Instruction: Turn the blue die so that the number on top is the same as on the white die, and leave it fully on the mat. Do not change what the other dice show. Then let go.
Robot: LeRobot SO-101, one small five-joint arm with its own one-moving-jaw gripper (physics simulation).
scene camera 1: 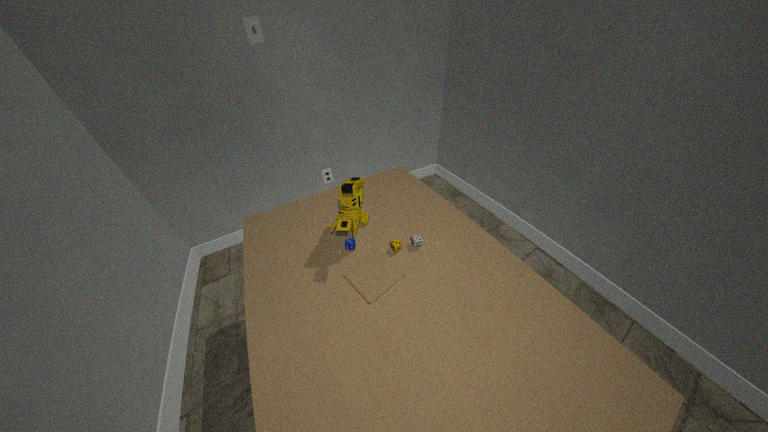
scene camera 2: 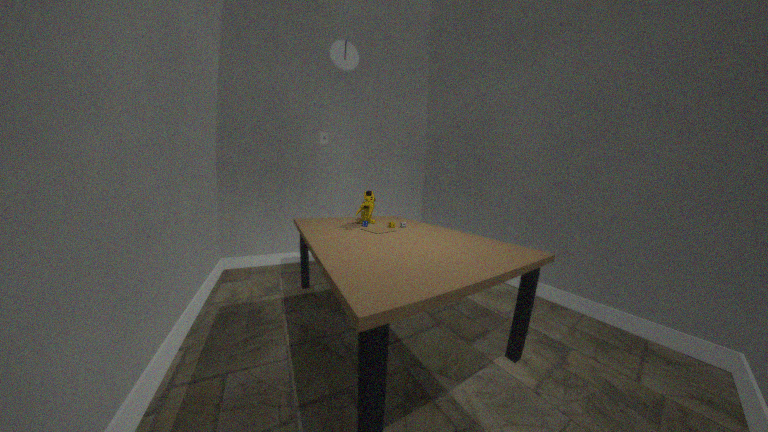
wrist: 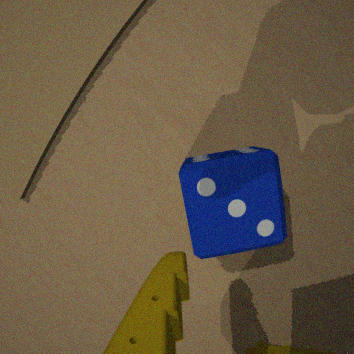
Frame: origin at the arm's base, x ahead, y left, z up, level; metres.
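Seen in the pictures: hand at its tool point: (scene camera 1: 353,235) (scene camera 2: 368,217) (wrist: 186,269); arm's base at its link origin: (scene camera 2: 368,223).
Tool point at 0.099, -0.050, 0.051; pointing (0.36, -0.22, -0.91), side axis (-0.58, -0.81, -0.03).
Note:
Pixels of each thing's top centre, then the offset from my tool point to it, as dx, dy, dz. Level surfaces: height alone.
- blue die at its top centre: (wrist: 236,207) (scene camera 1: 349,241) (scene camera 2: 365,221) -0.002, -0.017, -0.021
- mat at its top centre: (scene camera 1: 373,273) (scene camera 2: 378,229) +0.138, +0.002, -0.047
- white die at its top centre: (scene camera 1: 417,238) (scene camera 2: 403,222) +0.103, +0.189, -0.021
- yellow die at its top centre: (scene camera 1: 396,242) (scene camera 2: 392,222) +0.084, +0.118, -0.021
- wooden table at its surface level: dz -0.051
The blue die (scene camera 1: 350,244) (scene camera 2: 364,223) (wrist: 235,202) rests on the table outside the mat (scene camera 1: 371,284) (wrist: 45,65). Its three-pip face is towards the wrist camera, and part of another pipped face shows at its upper edge in that view. My gripper (scene camera 1: 344,233) (scene camera 2: 361,216) (wrist: 225,300) is open, with the blue die just beyond the jaw tips and apart from them. In the wrist view one notched jaw shows at the lower left and a sliver of the other at the bottom edge. The white die (scene camera 1: 416,240) (scene camera 2: 403,224) stands to the right; its top number is too small to read surely.
A yellow die (scene camera 1: 395,245) (scene camera 2: 392,225) stands between the blue and white dice, close to the white one. The wooden table (scene camera 1: 429,343) (scene camera 2: 418,257) carries them all. The arm's shadow falls around the blue die and to its left in scene camera 1.

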